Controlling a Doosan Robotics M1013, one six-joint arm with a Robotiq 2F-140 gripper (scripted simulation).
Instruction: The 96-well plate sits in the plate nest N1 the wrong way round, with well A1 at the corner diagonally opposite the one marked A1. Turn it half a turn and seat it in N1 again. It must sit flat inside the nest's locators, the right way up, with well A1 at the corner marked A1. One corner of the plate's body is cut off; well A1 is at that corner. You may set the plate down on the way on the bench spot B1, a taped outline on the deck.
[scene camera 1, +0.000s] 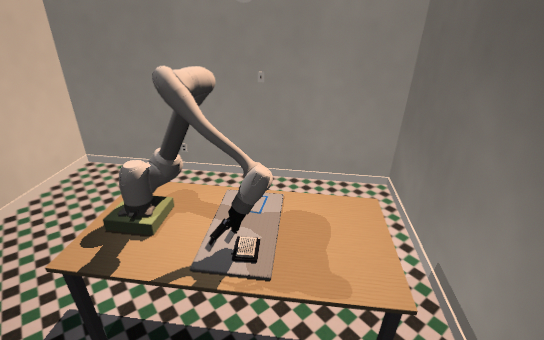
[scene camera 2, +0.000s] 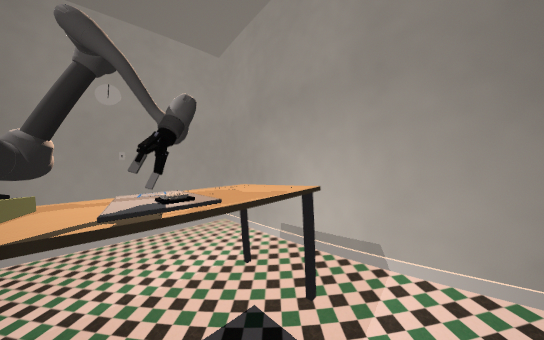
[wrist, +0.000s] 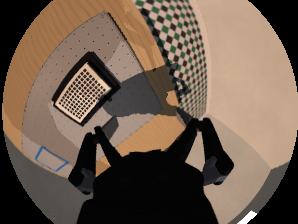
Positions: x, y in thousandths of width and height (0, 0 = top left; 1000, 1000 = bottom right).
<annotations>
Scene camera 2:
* my gripper: 260, 534
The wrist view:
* my gripper: 492, 525
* white 96-well plate: 240, 404
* black plate nest N1: 324, 292
</annotations>
